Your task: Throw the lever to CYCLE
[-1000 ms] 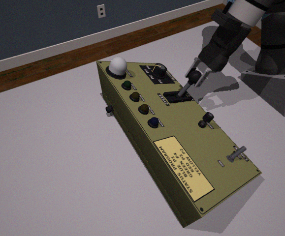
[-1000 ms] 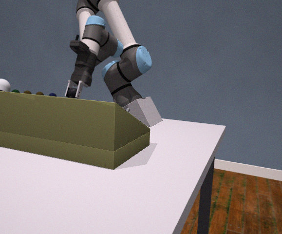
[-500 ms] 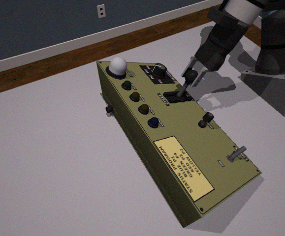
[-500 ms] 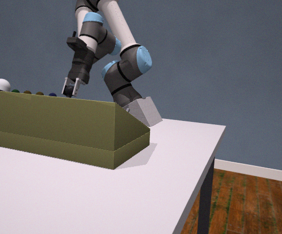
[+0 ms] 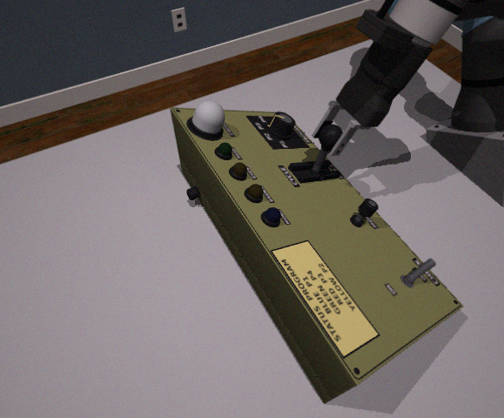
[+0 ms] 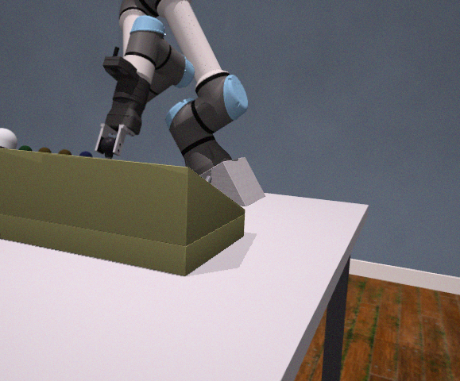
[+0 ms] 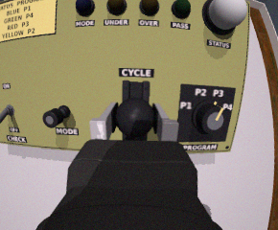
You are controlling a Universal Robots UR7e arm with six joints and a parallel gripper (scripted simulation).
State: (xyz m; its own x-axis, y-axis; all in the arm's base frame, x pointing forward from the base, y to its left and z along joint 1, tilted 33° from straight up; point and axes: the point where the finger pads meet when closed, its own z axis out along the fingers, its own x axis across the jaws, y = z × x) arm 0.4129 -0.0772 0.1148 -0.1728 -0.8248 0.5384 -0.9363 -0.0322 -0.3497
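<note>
My hand is 8 cm above the olive console, 6 cm short of it and 5 cm to the right of it. The rest, counted from my hand: metal toggle (24 cm to the left, 7 cm below, 5 cm ahead); lever (4 cm below, 1 cm ahead); rotary selector (13 cm to the right, 6 cm below).
</note>
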